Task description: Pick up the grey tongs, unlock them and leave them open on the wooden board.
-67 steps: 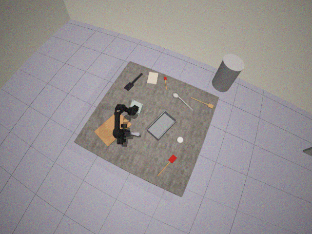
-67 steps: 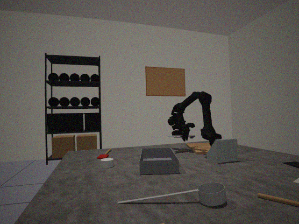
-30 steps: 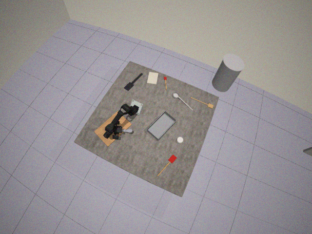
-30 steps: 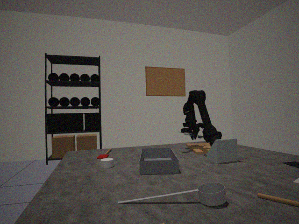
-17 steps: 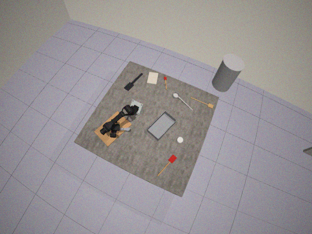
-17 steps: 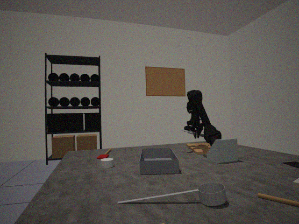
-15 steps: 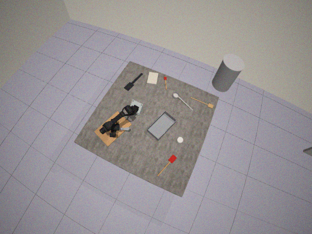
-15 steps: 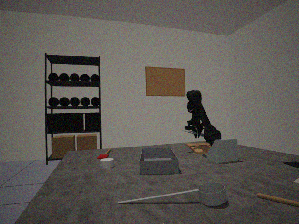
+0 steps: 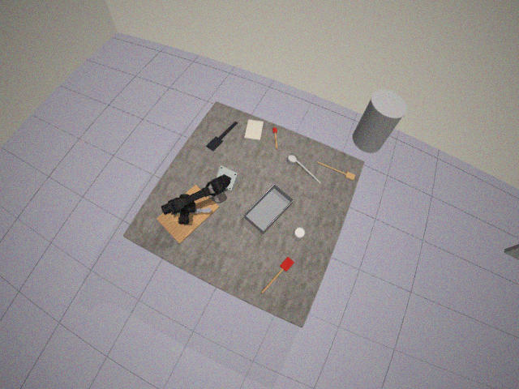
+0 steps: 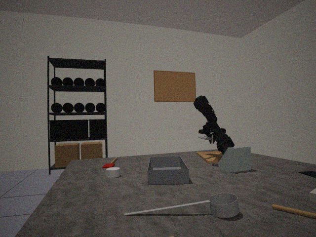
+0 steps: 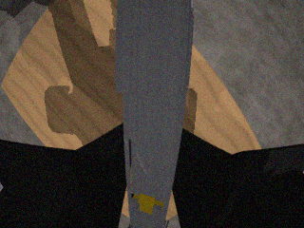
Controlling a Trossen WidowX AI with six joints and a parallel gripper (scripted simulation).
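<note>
The yellow lock piece lies 30 mm behind my gripper tip, 30 mm above it and 20 mm to the right of it. The rest, counted from my gripper tip: wooden board (90 mm below, 40 mm behind, 20 mm to the left); roasting tin (410 mm ahead, 320 mm to the left, 70 mm below); red spatula (680 mm ahead, 90 mm below, 10 mm to the right).
</note>
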